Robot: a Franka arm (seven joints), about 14 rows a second.
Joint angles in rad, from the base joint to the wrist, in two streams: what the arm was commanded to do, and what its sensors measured. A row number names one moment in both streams.
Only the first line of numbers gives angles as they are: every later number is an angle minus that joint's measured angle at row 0.
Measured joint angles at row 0:
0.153 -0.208 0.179 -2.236 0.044 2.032 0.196
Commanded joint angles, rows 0 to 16:
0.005 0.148 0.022 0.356 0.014 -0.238 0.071
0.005 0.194 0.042 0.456 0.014 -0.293 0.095
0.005 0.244 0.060 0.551 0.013 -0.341 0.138
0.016 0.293 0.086 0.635 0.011 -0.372 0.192
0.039 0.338 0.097 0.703 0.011 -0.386 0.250
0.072 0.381 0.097 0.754 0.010 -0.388 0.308
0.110 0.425 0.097 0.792 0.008 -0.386 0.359
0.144 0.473 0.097 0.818 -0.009 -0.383 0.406
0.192 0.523 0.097 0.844 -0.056 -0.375 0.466
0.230 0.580 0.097 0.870 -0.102 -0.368 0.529
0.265 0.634 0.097 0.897 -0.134 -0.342 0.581
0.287 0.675 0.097 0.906 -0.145 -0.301 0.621
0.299 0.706 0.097 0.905 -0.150 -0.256 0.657
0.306 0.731 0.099 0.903 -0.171 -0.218 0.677
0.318 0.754 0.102 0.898 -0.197 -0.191 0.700
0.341 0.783 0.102 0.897 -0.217 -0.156 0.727
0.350 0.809 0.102 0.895 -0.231 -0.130 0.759
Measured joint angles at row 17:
0.314 0.740 0.101 0.841 -0.175 -0.166 0.669
